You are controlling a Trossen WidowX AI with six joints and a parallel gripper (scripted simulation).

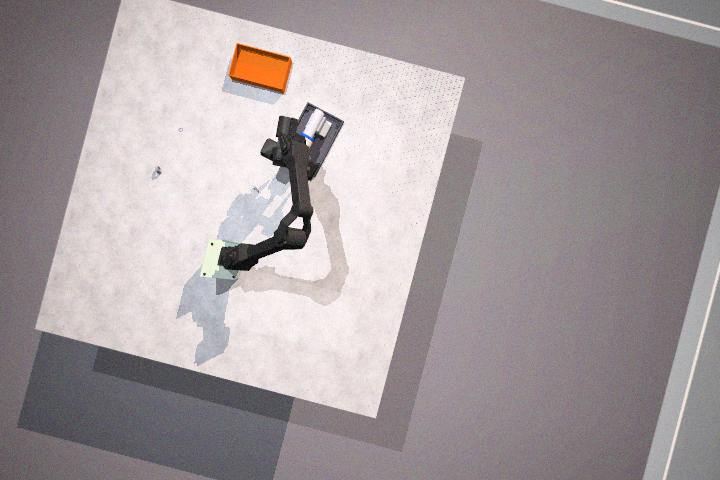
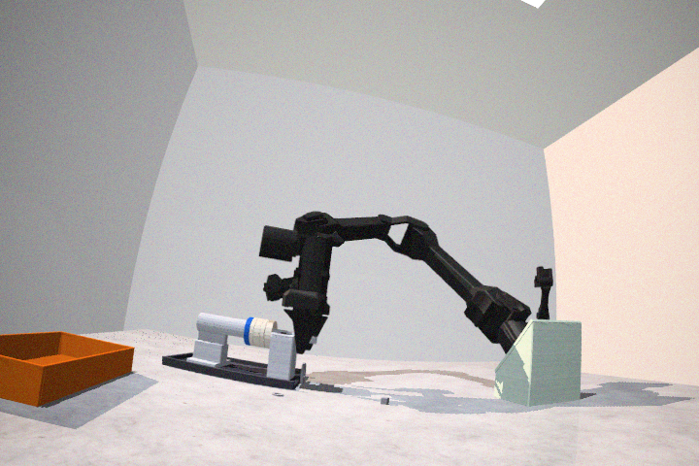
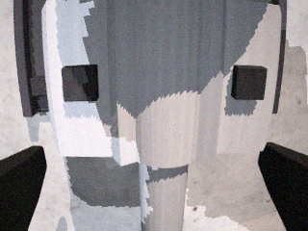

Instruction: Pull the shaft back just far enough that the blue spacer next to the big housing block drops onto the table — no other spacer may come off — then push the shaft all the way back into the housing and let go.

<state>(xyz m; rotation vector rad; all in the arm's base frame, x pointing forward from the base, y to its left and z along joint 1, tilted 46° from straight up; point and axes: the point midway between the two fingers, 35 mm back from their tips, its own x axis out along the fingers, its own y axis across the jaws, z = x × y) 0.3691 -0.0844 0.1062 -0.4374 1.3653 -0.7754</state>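
Now: gripper tip 80 mm short of the shaft, 20 mm to the left of it and 20 mm below it. Also, from my gripper tip: blue spacer (100 mm ahead, 20 mm to the right, 20 mm above); orange bin (320 mm ahead, 210 mm to the left, 50 mm below); dark bit (110 mm behind, 130 mm to the left, 50 mm below).
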